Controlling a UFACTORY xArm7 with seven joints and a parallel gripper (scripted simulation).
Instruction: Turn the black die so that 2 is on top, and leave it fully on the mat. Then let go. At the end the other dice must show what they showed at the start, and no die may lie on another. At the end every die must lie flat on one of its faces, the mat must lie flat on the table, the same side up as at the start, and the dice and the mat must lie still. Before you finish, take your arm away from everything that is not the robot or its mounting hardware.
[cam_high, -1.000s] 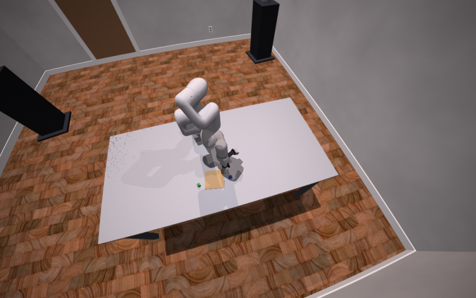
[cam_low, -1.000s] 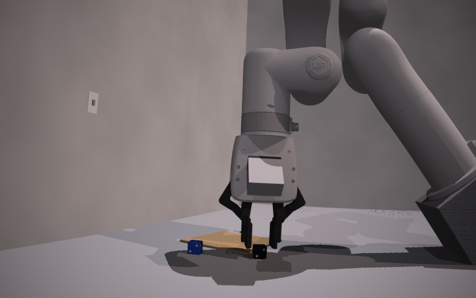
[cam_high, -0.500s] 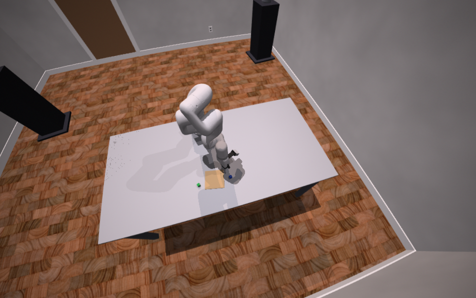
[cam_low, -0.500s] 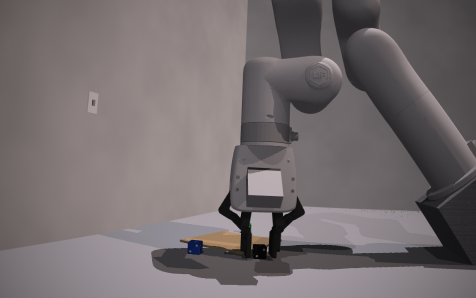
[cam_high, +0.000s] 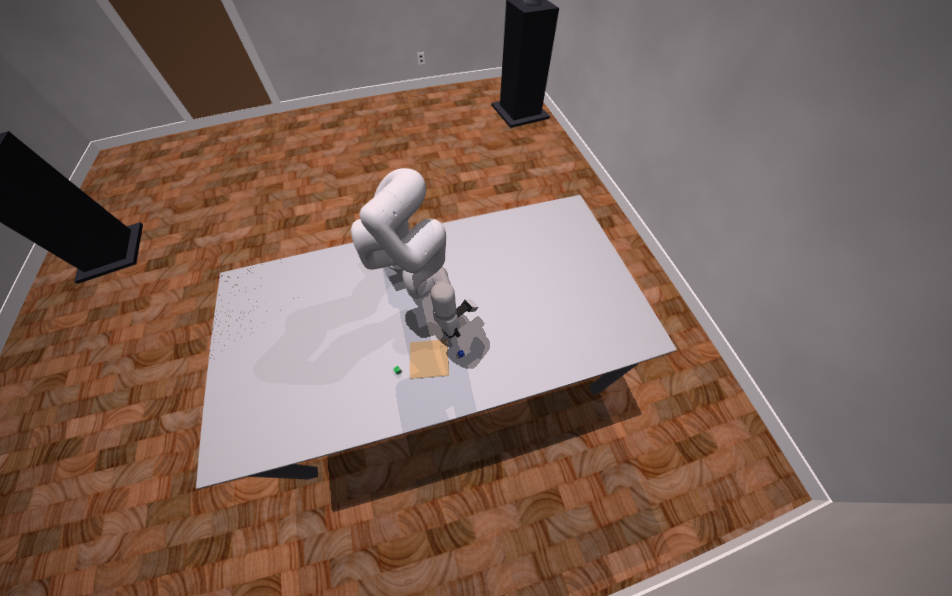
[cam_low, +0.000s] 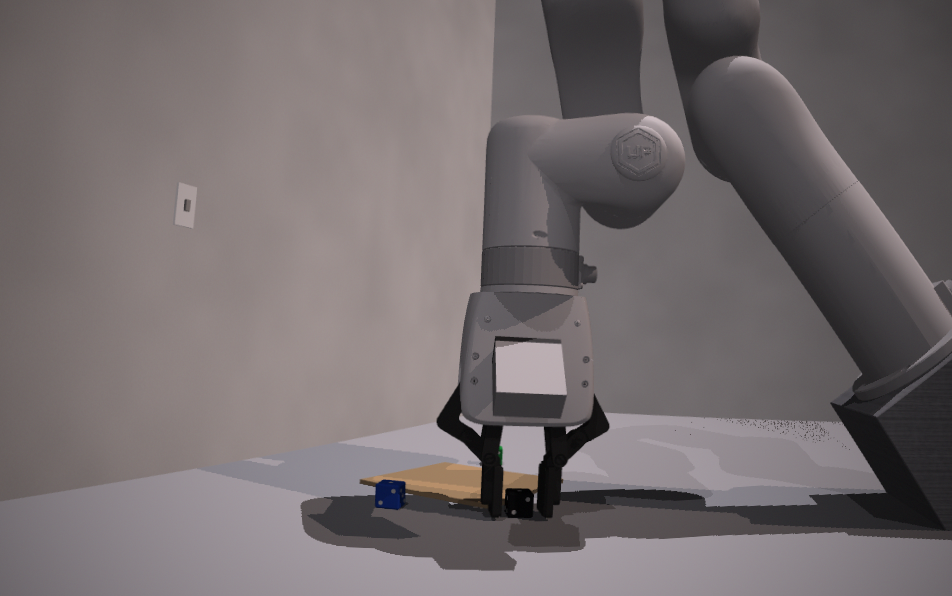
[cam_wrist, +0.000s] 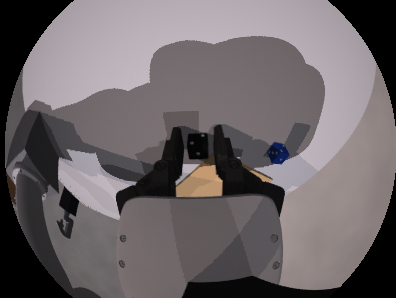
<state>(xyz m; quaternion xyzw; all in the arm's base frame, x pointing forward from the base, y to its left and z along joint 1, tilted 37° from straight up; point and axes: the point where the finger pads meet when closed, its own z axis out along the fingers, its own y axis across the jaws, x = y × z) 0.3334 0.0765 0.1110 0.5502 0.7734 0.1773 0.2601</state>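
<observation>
My gripper is now 1 cm to the left of the black die and 1 cm above it. From my hand the other things lie so: green die 7 cm ahead, 23 cm to the right, 1 cm below; blue die 10 cm ahead, 1 cm to the left, 1 cm below; tan mat 7 cm ahead, 11 cm to the right, 2 cm below.
</observation>
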